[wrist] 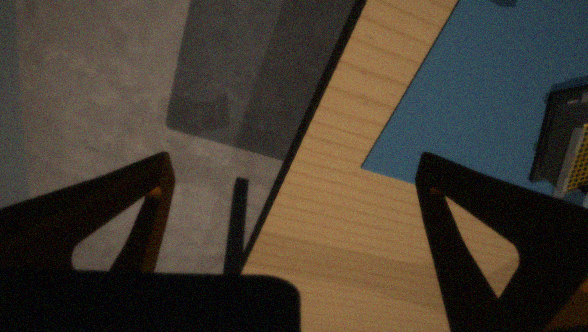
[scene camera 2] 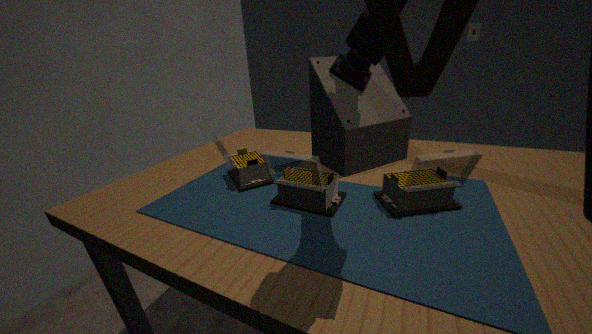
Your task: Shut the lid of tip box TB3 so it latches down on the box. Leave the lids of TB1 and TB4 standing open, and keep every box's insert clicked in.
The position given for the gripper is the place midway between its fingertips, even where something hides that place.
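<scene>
You'd see the gripper (scene camera 2: 465, 125), and it's there again in the wrist view (wrist: 295, 166). There's a tip box TB3 (scene camera 2: 395, 200) as well.
</scene>
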